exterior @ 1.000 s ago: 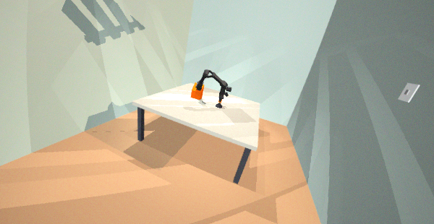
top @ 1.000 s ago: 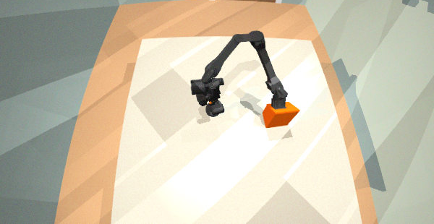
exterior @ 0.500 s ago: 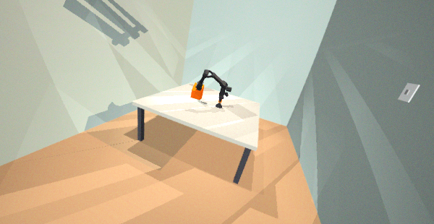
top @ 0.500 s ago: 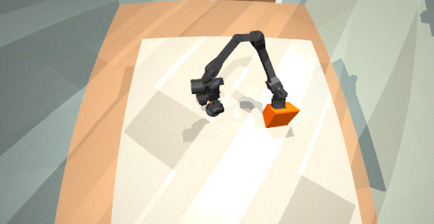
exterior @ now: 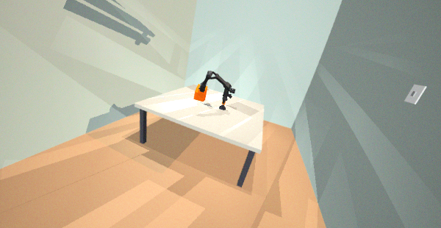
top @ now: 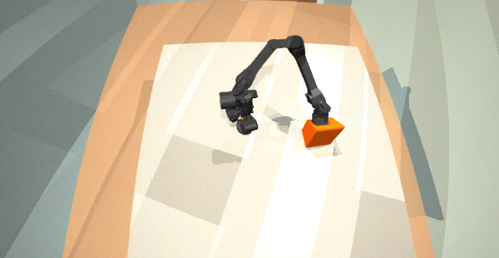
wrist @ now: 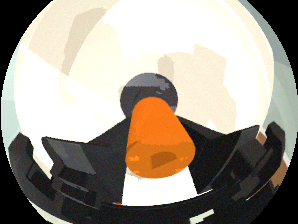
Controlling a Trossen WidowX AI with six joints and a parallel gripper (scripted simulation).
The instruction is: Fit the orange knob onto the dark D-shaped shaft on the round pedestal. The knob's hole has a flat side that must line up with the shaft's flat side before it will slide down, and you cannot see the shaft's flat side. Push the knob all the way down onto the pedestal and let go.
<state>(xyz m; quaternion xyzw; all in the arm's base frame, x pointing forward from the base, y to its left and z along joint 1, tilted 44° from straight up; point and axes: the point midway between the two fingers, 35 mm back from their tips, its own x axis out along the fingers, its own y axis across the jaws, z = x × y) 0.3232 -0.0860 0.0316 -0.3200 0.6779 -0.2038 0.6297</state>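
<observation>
Now: the orange knob 20 mm above my gripper tip. Also, from my gripper tip: dark pedestal (40 mm below).
</observation>
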